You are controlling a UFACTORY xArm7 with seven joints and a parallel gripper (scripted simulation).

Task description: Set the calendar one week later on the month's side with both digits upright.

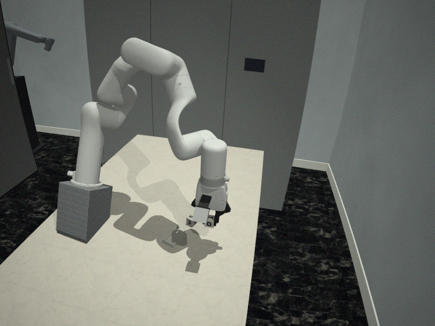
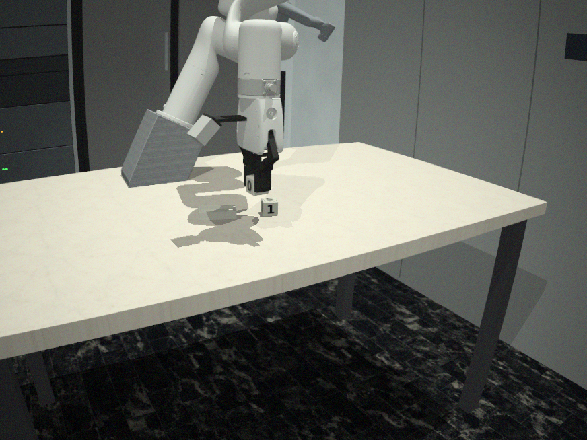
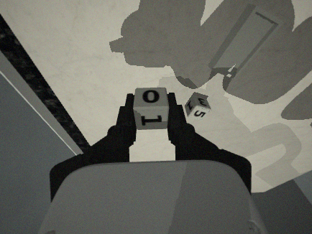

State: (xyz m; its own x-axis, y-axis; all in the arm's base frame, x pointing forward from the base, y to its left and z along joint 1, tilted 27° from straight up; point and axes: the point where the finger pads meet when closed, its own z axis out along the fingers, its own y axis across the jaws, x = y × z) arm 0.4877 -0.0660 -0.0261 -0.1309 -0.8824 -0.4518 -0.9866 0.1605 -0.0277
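The tray lies 130 mm behind my hand, 100 mm below it and 10 mm to the right of it. The rest, counted from my hand: digit cube (10 mm below).
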